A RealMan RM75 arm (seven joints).
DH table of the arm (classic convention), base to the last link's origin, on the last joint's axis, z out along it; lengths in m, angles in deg. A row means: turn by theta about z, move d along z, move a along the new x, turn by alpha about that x. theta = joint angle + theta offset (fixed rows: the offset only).
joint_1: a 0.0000  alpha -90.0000  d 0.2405  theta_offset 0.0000
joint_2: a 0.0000  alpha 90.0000  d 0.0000  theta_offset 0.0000
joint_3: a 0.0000  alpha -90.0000  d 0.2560  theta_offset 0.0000
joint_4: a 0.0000  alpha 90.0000  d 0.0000  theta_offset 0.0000
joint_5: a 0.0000  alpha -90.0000  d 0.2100  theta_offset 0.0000
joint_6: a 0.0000  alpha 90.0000  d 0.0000  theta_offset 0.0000
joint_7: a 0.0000  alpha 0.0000  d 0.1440  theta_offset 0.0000
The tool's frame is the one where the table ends.
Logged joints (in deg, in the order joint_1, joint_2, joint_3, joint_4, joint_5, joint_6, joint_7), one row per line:
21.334, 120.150, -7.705, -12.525, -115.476, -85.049, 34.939
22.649, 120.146, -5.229, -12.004, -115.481, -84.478, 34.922
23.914, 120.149, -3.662, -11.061, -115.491, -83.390, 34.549
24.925, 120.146, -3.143, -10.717, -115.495, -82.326, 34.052
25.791, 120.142, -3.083, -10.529, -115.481, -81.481, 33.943
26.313, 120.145, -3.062, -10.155, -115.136, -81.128, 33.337
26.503, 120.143, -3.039, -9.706, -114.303, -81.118, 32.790
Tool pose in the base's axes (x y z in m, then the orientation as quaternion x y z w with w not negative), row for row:
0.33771, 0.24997, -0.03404, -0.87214, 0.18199, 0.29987, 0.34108
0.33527, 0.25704, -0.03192, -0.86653, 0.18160, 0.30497, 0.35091
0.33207, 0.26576, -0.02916, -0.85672, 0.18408, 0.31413, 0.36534
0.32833, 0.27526, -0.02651, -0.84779, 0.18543, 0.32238, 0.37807
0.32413, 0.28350, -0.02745, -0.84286, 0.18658, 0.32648, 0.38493
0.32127, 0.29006, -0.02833, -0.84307, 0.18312, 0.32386, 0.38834
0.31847, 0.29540, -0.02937, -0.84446, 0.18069, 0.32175, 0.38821
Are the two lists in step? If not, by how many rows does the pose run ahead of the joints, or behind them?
The pose runs 2 rows behind the joints: the pose in row i belongs to the joints in row i - 2.
